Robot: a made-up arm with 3 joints. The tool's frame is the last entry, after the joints. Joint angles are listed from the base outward.
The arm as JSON. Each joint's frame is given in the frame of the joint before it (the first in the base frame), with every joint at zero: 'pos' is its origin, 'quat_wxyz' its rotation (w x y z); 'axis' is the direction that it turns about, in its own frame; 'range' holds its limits. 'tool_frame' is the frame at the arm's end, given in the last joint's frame.
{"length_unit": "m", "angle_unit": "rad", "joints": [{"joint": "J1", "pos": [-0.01, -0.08, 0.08], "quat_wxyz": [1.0, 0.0, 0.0, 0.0], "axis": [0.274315, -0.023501, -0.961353], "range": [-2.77, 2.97]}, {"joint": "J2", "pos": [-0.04, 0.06, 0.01], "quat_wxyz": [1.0, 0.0, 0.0, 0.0], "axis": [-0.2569, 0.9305, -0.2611], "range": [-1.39, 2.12]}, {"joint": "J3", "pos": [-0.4, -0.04, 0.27], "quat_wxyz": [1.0, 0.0, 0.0, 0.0], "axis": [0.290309, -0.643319, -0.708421], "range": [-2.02, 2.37]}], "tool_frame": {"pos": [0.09, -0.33, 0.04], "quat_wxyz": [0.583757, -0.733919, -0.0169, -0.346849]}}
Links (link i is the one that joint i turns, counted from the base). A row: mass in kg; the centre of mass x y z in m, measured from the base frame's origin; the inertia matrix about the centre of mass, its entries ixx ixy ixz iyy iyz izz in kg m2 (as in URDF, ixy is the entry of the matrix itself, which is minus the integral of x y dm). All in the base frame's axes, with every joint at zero. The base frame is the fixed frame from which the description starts. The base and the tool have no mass.
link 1: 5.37; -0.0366 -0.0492 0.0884; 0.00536 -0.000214 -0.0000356 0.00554 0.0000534 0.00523
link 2: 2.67; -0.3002 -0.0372 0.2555; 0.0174 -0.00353 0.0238 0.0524 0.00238 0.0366
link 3: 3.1; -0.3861 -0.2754 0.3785; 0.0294 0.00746 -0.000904 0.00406 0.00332 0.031
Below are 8 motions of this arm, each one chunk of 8 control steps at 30 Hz.
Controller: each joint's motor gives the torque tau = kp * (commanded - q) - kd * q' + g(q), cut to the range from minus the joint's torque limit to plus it. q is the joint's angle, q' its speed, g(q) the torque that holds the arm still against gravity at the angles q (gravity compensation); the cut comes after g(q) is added. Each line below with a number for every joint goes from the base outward.
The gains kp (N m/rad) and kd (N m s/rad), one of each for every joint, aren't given. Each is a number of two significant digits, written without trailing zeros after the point. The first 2 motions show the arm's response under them.
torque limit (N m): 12 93 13
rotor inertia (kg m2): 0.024 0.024 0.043
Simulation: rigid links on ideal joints. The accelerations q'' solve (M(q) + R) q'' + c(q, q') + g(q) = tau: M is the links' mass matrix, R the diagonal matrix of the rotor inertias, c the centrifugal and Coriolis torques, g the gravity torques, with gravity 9.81 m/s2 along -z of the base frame. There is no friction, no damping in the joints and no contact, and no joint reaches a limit. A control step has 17 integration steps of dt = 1/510 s. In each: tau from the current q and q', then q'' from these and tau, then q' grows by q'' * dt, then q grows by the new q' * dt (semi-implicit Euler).
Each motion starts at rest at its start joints. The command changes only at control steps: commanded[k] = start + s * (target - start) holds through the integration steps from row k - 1 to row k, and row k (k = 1, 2, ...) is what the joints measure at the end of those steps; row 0 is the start. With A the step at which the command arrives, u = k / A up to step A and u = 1 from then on. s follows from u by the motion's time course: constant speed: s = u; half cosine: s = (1 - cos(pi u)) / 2; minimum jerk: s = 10 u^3 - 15 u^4 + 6 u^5; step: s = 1 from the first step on.
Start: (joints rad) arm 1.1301 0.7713 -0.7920
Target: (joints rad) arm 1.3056 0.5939 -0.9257
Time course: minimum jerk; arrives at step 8
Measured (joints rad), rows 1 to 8:
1: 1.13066 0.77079 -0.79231
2: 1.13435 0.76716 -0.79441
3: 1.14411 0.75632 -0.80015
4: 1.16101 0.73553 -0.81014
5: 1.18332 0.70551 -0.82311
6: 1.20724 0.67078 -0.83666
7: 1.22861 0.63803 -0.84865
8: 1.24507 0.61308 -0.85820
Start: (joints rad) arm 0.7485 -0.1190 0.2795
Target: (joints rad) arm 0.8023 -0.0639 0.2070
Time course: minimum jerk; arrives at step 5
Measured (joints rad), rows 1 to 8:
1: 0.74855 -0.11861 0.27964
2: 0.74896 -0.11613 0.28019
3: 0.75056 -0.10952 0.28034
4: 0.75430 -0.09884 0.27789
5: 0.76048 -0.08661 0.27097
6: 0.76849 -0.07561 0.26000
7: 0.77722 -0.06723 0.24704
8: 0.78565 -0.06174 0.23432
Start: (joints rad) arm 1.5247 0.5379 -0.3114
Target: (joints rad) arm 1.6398 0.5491 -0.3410
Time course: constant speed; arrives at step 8
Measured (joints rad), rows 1 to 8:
1: 1.52647 0.53804 -0.31185
2: 1.53101 0.53853 -0.31286
3: 1.53802 0.53942 -0.31432
4: 1.54701 0.54064 -0.31615
5: 1.55748 0.54206 -0.31832
6: 1.56903 0.54359 -0.32077
7: 1.58137 0.54513 -0.32348
8: 1.59428 0.54665 -0.32638

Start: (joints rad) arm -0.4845 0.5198 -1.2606
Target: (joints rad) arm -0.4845 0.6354 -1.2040
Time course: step
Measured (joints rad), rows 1 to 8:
1: -0.49623 0.54184 -1.25875
2: -0.49849 0.57607 -1.25297
3: -0.49272 0.60514 -1.24537
4: -0.48592 0.62460 -1.23753
5: -0.48111 0.63517 -1.23022
6: -0.47878 0.63942 -1.22383
7: -0.47835 0.64003 -1.21851
8: -0.47904 0.63903 -1.21425

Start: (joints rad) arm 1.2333 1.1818 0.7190
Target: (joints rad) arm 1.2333 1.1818 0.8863
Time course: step
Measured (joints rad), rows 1 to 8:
1: 1.23377 1.18287 0.72754
2: 1.23436 1.18437 0.74512
3: 1.23468 1.18514 0.76555
4: 1.23469 1.18500 0.78588
5: 1.23449 1.18417 0.80484
6: 1.23415 1.18301 0.82186
7: 1.23376 1.18183 0.83674
8: 1.23337 1.18083 0.84943

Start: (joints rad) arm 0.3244 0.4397 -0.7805
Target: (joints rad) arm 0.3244 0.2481 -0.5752
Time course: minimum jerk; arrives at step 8
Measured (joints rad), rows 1 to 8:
1: 0.32451 0.43920 -0.78051
2: 0.32519 0.43557 -0.78041
3: 0.32668 0.42453 -0.77929
4: 0.32853 0.40301 -0.77512
5: 0.32987 0.37149 -0.76545
6: 0.32992 0.33450 -0.74860
7: 0.32845 0.29897 -0.72478
8: 0.32589 0.27111 -0.69624

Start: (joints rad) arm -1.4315 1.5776 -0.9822
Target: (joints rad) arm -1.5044 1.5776 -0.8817
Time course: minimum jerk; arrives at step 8
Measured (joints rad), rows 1 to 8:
1: -1.43157 1.57761 -0.98210
2: -1.43213 1.57768 -0.98138
3: -1.43396 1.57786 -0.97906
4: -1.43785 1.57814 -0.97419
5: -1.44421 1.57844 -0.96636
6: -1.45275 1.57862 -0.95601
7: -1.46256 1.57859 -0.94430
8: -1.47244 1.57833 -0.93269

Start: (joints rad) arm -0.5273 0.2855 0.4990
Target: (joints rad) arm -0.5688 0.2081 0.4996
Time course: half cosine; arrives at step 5
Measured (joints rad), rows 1 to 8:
1: -0.52719 0.28456 0.49802
2: -0.52718 0.28032 0.49450
3: -0.52820 0.27079 0.48869
4: -0.53136 0.25620 0.48317
5: -0.53707 0.23946 0.48139
6: -0.54454 0.22420 0.48478
7: -0.55236 0.21251 0.49172
8: -0.55933 0.20482 0.49963

